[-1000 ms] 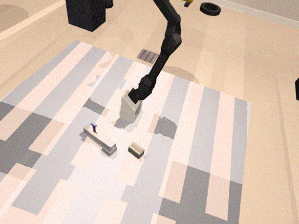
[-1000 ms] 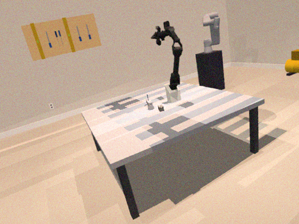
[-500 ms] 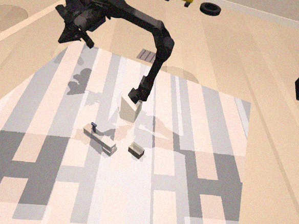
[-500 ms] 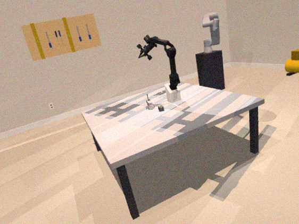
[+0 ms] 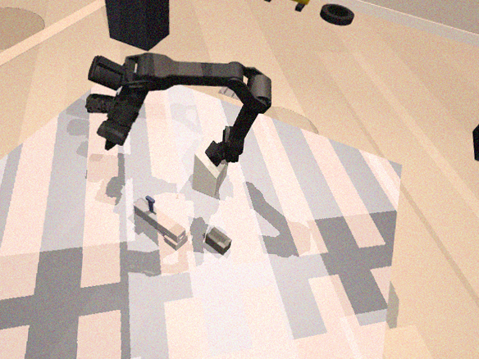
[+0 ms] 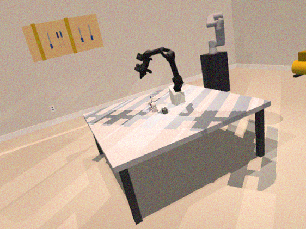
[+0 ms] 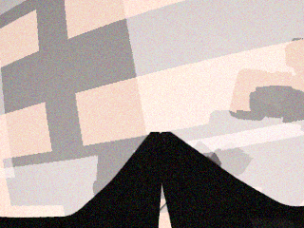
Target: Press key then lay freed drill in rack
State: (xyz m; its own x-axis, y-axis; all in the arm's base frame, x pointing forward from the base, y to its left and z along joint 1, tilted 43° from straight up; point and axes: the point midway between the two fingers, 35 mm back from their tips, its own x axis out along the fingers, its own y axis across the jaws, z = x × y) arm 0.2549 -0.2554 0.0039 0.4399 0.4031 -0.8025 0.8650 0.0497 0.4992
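My gripper tip is now 20 cm above the small blue key, 10 cm to the right of it and 2 cm past it. The rest, counted from my gripper tip: pale grey fixture block: 25 cm below, 14 cm to the left, 2 cm behind; then drill: 24 cm below, 16 cm to the left, 1 cm behind; then dark grey block: 32 cm to the left, 27 cm below, 4 cm behind.
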